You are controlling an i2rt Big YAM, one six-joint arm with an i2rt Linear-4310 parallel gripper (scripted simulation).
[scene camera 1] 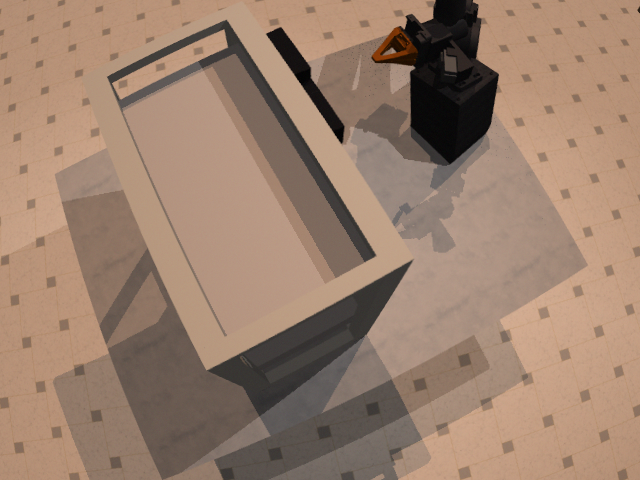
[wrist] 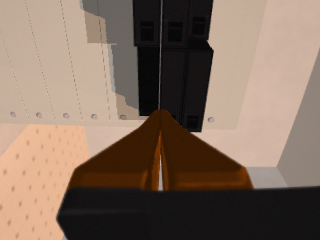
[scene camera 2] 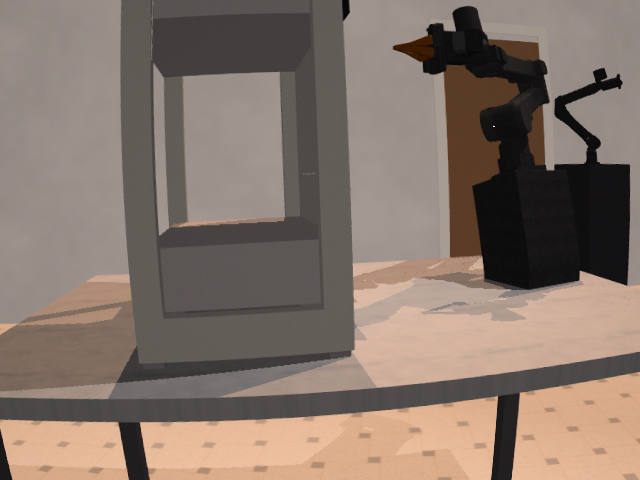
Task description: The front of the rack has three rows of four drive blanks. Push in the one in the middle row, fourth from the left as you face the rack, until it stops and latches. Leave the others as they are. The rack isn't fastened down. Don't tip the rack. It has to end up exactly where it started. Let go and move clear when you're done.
Labels:
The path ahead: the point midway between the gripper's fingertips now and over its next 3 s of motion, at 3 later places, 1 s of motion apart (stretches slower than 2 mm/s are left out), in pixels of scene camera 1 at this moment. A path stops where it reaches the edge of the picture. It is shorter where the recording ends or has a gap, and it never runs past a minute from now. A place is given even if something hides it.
My gripper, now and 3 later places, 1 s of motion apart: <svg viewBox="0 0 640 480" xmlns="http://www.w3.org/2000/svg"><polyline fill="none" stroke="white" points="373,59 333,49 301,61 291,63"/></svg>

